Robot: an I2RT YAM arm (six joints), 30 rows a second.
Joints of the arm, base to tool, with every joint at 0 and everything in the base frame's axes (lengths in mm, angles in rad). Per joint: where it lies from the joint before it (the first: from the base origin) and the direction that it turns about. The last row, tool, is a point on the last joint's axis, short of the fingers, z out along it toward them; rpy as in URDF.
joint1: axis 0 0 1 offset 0 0 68
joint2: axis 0 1 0 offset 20 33.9 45.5
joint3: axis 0 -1 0 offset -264 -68.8 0
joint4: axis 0 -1 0 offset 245 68.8 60
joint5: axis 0 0 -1 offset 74 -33.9 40.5
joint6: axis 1 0 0 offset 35.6 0 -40.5
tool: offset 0 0 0 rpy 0 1.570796 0
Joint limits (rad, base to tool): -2.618..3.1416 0..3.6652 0..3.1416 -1.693..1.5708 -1.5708..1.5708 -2.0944..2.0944
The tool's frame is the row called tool.
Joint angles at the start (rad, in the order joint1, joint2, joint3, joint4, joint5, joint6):
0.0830, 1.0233, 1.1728, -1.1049, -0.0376, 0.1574
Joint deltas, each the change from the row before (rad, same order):
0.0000, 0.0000, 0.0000, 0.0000, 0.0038, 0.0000
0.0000, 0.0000, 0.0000, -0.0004, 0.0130, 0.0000
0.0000, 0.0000, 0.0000, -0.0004, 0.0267, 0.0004
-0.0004, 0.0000, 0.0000, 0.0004, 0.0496, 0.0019
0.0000, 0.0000, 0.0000, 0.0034, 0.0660, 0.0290
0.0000, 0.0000, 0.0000, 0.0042, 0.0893, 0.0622
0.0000, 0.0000, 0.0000, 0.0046, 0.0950, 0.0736
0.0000, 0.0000, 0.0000, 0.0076, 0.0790, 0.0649
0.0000, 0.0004, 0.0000, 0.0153, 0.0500, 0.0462
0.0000, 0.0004, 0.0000, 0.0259, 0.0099, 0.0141
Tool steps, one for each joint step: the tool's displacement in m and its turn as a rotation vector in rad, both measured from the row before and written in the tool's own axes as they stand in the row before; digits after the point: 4 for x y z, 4 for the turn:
0.0000, -0.0001, 0.0000, 0.0038, -0.0006, 0.0000
0.0000, -0.0005, 0.0000, 0.0129, -0.0016, 0.0000
-0.0001, -0.0009, 0.0000, 0.0264, -0.0038, 0.0004
-0.0003, -0.0018, 0.0000, 0.0491, -0.0083, 0.0022
-0.0007, -0.0023, -0.0001, 0.0644, -0.0148, 0.0293
-0.0010, -0.0030, -0.0001, 0.0863, -0.0235, 0.0629
-0.0013, -0.0031, -0.0002, 0.0899, -0.0312, 0.0747
-0.0017, -0.0024, -0.0001, 0.0715, -0.0343, 0.0674
-0.0022, -0.0010, 0.0000, 0.0403, -0.0326, 0.0521
-0.0027, 0.0009, 0.0001, -0.0009, -0.0251, 0.0250

